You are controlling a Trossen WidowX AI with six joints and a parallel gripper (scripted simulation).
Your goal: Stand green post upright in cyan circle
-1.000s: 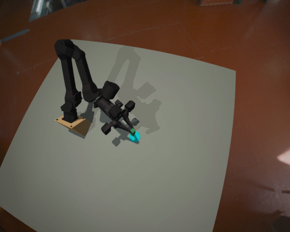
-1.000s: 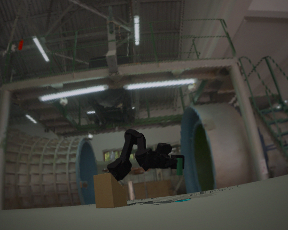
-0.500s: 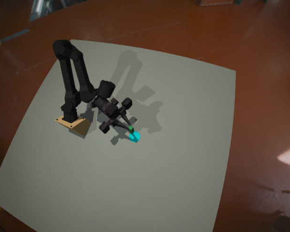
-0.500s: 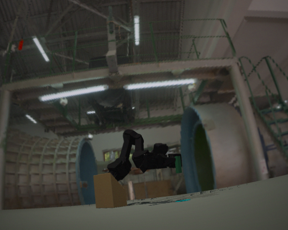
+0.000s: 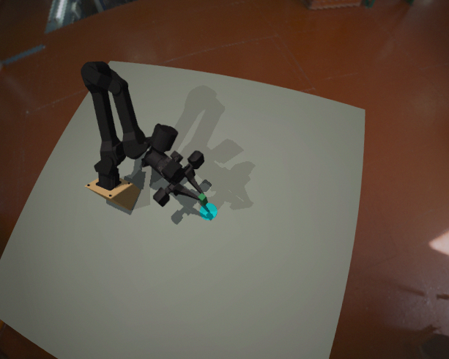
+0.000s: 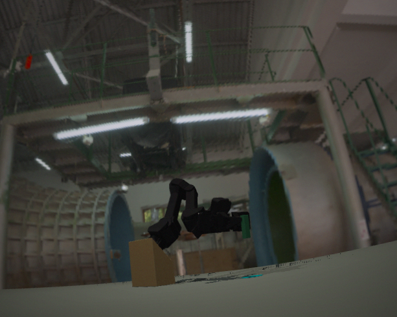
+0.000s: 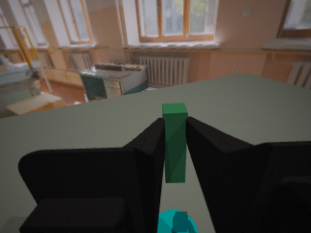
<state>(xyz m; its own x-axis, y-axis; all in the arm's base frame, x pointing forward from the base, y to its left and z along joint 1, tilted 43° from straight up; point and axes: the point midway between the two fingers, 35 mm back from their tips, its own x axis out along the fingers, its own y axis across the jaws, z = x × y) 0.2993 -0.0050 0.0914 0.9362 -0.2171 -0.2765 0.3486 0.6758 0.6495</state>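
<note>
Now: the cyan circle 16 cm below my gripper tip. Also, from my gripper tip: green post: 2 cm below.
</note>
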